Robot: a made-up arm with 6 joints. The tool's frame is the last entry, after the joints.
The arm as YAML. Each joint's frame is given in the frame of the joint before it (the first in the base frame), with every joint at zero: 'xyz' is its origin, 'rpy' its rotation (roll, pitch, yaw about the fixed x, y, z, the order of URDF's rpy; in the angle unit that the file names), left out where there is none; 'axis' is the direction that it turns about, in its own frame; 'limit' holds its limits. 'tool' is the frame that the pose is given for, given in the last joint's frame.
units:
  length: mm
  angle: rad
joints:
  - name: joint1
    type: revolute
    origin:
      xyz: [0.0, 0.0, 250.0]
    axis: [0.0, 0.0, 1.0]
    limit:
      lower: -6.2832
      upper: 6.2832
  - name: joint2
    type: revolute
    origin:
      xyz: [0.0, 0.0, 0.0]
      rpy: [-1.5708, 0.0, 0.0]
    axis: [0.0, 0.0, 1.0]
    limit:
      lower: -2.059
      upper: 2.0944
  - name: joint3
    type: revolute
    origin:
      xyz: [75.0, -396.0, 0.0]
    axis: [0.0, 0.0, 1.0]
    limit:
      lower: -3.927
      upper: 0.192
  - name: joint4
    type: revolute
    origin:
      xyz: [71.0, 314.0, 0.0]
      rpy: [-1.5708, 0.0, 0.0]
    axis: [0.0, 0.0, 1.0]
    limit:
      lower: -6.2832
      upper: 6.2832
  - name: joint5
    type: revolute
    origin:
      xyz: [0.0, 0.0, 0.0]
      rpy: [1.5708, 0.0, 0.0]
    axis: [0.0, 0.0, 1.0]
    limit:
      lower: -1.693
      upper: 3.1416
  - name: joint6
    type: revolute
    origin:
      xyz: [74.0, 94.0, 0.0]
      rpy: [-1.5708, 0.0, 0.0]
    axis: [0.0, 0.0, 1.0]
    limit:
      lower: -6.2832
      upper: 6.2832
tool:
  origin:
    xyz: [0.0, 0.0, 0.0]
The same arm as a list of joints. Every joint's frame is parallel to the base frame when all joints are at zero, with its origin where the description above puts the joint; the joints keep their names.
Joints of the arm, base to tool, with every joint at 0 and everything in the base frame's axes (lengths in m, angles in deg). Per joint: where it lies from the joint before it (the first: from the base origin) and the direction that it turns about. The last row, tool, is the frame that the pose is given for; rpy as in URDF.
joint1: xyz 0 0 0.25 axis 0 0 1
joint2: xyz 0 0 0 axis 0 1 0
joint3: xyz 0.075 0 0.396 axis 0 1 0
joint4: xyz 0.071 0 -0.314 axis 0 0 -1
joint5: xyz 0 0 0 axis 0 1 0
joint6: xyz 0.074 0 -0.094 axis 0 0 -1
tool: xyz 0 0 0 rpy 180 0 0
Joint limits (deg, base to tool): -360..360 -117.97..120 -225..11 -360..360 -97..180 -360..360

